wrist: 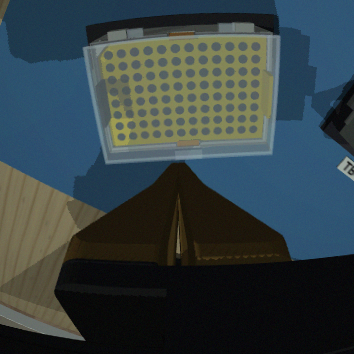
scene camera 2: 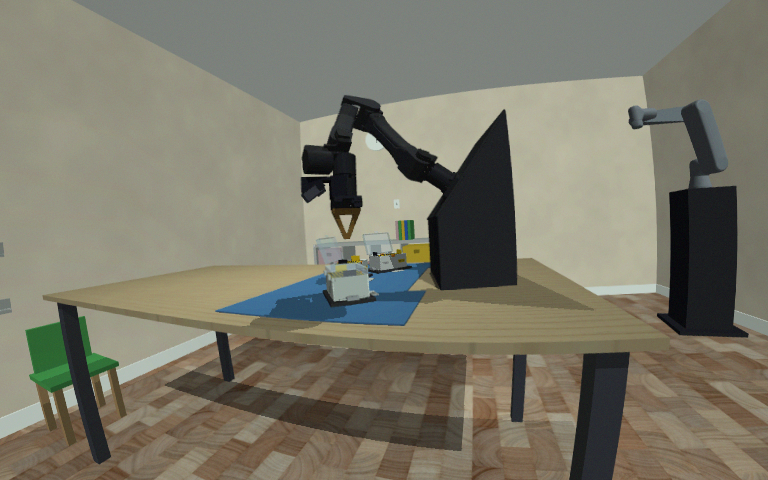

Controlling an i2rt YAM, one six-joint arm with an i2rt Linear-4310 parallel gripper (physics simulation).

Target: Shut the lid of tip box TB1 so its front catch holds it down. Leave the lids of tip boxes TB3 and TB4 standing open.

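Frame: origin at the arm's base, x ahead, y left, z up, level; metres.
Seen in the pictures: gripper, fingertip midpoint: (wrist: 177,174) (scene camera 2: 347,239); arm's base, link origin: (scene camera 2: 452,185).
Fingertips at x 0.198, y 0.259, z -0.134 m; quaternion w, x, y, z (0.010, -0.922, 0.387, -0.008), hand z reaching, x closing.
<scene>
Pixels of each thing's top centre, then the offset from my fingertips to it. "*": a spot on its surface instead. Level surfaces: height alone.
- blue mat, surface height: 0.144 m down
- raised clear lid, surface spot: (scene camera 2: 326,243) * 0.223 m ahead, 0.177 m right, 0.019 m down
- dark box base, surface spot: (wrist: 342,117) * 0.099 m ahead, 0.136 m right, 0.136 m down
- white label reading TB, surface spot: (wrist: 347,168) * 0.075 m ahead, 0.205 m right, 0.142 m down
- wooden table, surface height: 0.147 m down
The near tip box (scene camera 2: 349,286) (wrist: 182,95), taken as TB1 although its label does not show, stands on the blue mat (scene camera 2: 385,314) (wrist: 35,110). Its clear lid (scene camera 2: 346,269) (wrist: 190,154) is down over the yellow tip rack; whether the front catch holds it cannot be told. My gripper (scene camera 2: 346,236) (wrist: 177,174) is shut and empty, pointing down above the box in the scene view; in the wrist view its tips are beside the lid's lower edge. Farther back, a tip box (scene camera 2: 387,261) has its clear lid (scene camera 2: 377,243) standing open. Another raised clear lid (scene camera 2: 326,243) shows behind the near box.
Part of a dark box base (wrist: 342,117) and a white label reading "TB" (wrist: 347,168), cut off, show at the wrist view's right edge. The arm's black pedestal (scene camera 2: 475,243) stands on the wooden table (scene camera 2: 169,285), right of the mat.
</scene>
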